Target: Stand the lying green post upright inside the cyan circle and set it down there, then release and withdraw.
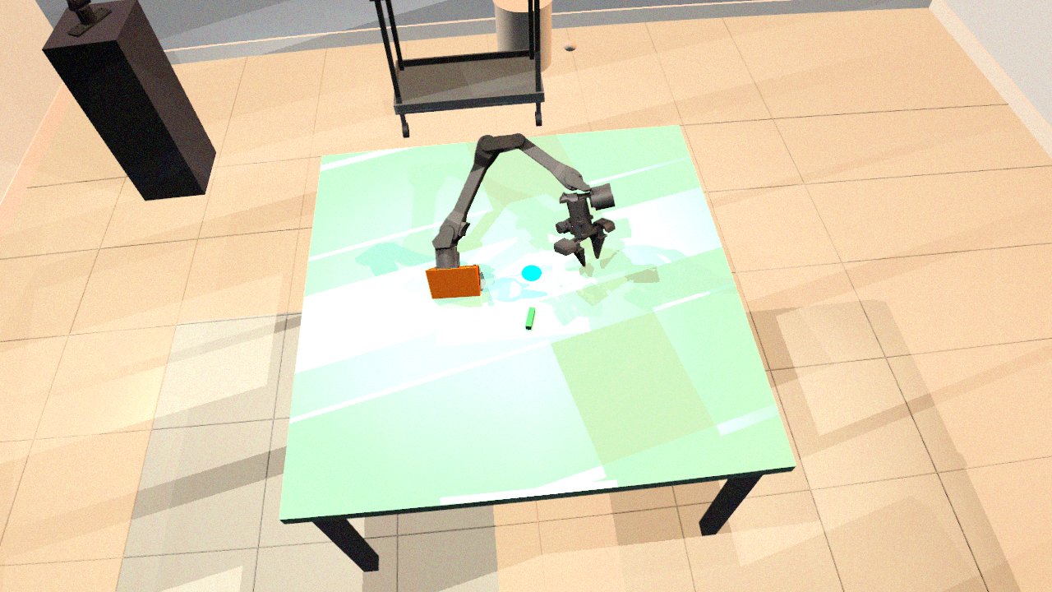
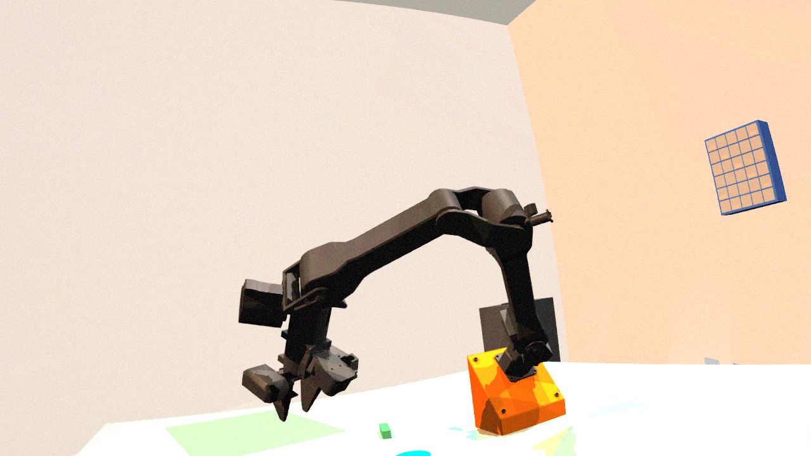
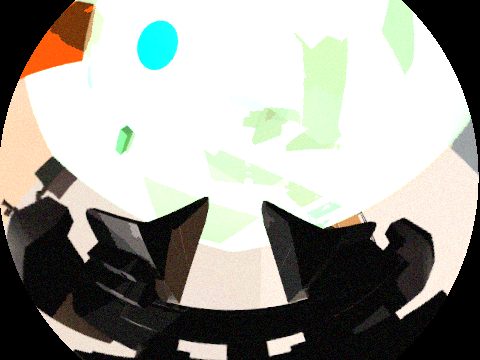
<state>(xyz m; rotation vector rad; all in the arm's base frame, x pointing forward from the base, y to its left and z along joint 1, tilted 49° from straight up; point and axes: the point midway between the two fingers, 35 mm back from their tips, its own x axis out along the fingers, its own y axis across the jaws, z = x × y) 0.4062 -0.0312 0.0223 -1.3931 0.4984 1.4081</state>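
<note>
My gripper tip is 19 cm past the green post, 12 cm to the left of it and 9 cm above it. The rest, counted from my gripper tip: cyan circle (17 cm behind, 9 cm below, 5 cm to the left).
</note>
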